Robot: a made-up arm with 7 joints. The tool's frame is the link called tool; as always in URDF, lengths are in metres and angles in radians. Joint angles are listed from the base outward.
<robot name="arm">
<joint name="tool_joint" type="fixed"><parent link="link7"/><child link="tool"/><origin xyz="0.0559 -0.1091 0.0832" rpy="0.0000 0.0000 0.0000"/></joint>
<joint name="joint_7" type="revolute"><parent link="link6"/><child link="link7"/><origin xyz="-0.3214 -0.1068 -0.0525" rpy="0.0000 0.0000 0.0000"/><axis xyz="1 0 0"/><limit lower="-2.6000" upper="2.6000"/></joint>
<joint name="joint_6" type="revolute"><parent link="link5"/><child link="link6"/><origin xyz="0.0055 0.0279 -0.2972" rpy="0.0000 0.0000 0.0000"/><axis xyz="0 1 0"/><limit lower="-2.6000" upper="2.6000"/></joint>
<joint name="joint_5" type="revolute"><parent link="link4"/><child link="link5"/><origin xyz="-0.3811 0.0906 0.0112" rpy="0.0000 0.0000 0.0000"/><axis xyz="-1 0 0"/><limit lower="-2.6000" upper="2.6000"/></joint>
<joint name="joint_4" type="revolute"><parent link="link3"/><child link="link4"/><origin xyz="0.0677 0.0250 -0.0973" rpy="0.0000 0.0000 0.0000"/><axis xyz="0 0 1"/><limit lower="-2.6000" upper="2.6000"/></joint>
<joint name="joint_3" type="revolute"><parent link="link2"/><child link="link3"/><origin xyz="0.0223 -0.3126 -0.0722" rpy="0.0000 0.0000 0.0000"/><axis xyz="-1 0 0"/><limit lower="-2.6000" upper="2.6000"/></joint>
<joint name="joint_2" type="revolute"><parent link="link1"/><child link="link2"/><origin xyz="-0.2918 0.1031 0.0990" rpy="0.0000 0.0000 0.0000"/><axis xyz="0 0 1"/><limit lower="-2.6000" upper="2.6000"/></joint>
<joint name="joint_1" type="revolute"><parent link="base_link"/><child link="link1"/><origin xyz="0.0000 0.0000 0.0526" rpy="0.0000 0.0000 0.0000"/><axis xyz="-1 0 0"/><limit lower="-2.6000" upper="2.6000"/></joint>
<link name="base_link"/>
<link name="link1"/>
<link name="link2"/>
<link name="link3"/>
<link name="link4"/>
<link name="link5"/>
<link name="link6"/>
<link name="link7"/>
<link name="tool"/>
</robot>
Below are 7 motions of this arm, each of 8 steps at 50 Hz.
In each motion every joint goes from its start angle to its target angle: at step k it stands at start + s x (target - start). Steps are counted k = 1, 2, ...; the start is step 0. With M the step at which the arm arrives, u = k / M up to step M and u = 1 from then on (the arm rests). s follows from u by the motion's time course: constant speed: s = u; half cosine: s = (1 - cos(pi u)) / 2; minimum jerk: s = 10 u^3 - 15 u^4 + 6 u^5.
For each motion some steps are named. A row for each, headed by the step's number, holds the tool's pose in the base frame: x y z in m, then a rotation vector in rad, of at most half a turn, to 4 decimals.
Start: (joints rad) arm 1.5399 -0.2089 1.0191 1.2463 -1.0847 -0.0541 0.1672
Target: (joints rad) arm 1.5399 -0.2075 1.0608 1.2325 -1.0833 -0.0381 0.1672
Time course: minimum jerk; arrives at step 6
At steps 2, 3, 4, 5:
2: -0.8373 0.2228 0.7766 -1.0578 1.0331 -0.5139
3: -0.8371 0.2292 0.7731 -1.0687 1.0329 -0.5243
4: -0.8369 0.2356 0.7695 -1.0796 1.0327 -0.5346
5: -0.8367 0.2394 0.7673 -1.0861 1.0325 -0.5408

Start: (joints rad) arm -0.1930 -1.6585 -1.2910 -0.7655 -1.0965 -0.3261 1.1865
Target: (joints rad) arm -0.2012 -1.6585 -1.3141 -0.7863 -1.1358 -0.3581 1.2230
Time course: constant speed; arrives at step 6
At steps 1, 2, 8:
1: 0.0702 -0.0305 0.6792 -0.7538 2.0018 0.5856
2: 0.0662 -0.0386 0.6834 -0.7369 1.9971 0.5776
8: 0.0492 -0.0709 0.6997 -0.6690 1.9778 0.5468

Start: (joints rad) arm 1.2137 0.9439 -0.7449 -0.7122 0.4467 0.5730 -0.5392
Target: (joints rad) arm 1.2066 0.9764 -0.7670 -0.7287 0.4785 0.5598 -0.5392
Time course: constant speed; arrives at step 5
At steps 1, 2, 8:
1: -0.5204 0.0989 0.2971 -1.5814 1.2560 -0.0113
2: -0.5184 0.1009 0.2993 -1.5858 1.2597 -0.0065
8: -0.5120 0.1070 0.3059 -1.5992 1.2705 0.0082

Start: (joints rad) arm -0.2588 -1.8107 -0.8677 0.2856 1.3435 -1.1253 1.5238
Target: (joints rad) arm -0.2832 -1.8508 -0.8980 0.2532 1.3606 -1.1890 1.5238
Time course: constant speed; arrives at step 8
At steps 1, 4, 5, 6, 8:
1: -0.8952 0.4565 -0.3002 0.2020 -1.0326 -0.4980
4: -0.8859 0.4668 -0.2910 0.1906 -1.0353 -0.5076
5: -0.8827 0.4702 -0.2878 0.1868 -1.0361 -0.5108
6: -0.8796 0.4735 -0.2847 0.1829 -1.0368 -0.5140
8: -0.8734 0.4800 -0.2783 0.1753 -1.0382 -0.5204

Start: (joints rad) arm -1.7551 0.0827 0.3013 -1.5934 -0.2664 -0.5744 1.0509
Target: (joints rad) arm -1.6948 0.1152 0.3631 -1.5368 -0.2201 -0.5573 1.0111
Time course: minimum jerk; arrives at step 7
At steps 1, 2, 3, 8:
1: -0.1620 0.7242 0.3359 1.5957 -0.4190 -1.9338
2: -0.1691 0.7289 0.3264 1.5945 -0.4257 -1.9153
3: -0.1821 0.7372 0.3083 1.5913 -0.4379 -1.8813
8: -0.2178 0.7575 0.2539 1.5764 -0.4706 -1.7853

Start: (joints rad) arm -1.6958 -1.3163 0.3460 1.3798 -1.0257 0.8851 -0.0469
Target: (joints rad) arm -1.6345 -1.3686 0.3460 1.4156 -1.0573 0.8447 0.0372
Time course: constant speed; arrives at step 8
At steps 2, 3, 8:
2: -1.1378 0.0818 0.0185 2.3552 0.6638 1.3681
3: -1.1413 0.0818 0.0225 2.3670 0.6747 1.3563
8: -1.1587 0.0827 0.0432 2.4259 0.7270 1.2952

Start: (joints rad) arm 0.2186 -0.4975 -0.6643 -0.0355 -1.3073 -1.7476 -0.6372
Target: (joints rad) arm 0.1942 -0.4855 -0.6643 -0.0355 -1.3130 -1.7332 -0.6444
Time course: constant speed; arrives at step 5
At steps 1, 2, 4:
1: -0.3548 0.6280 0.0752 0.7640 -0.9889 -2.1269
2: -0.3569 0.6281 0.0791 0.7683 -0.9791 -2.1262
4: -0.3611 0.6281 0.0868 0.7768 -0.9597 -2.1249

